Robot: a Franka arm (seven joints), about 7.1 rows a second.
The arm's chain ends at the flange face. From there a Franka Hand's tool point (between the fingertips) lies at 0.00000 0.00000 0.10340 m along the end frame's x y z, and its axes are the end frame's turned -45 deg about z.
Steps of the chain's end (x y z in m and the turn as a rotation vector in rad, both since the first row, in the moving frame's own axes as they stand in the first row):
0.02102, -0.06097, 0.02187, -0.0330, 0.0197, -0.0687
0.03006, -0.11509, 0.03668, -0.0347, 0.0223, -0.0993
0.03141, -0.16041, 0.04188, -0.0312, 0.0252, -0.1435
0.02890, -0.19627, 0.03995, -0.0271, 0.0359, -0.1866
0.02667, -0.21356, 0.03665, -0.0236, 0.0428, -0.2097
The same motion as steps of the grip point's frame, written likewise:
0.05714, -0.02437, 0.02179, -0.0373, -0.0094, -0.0687
0.10194, -0.05592, 0.03659, -0.0403, -0.0088, -0.0993
0.13550, -0.08708, 0.04180, -0.0399, -0.0042, -0.1435
0.16029, -0.11383, 0.03985, -0.0445, 0.0062, -0.1866
0.17177, -0.12748, 0.03653, -0.0470, 0.0136, -0.2097

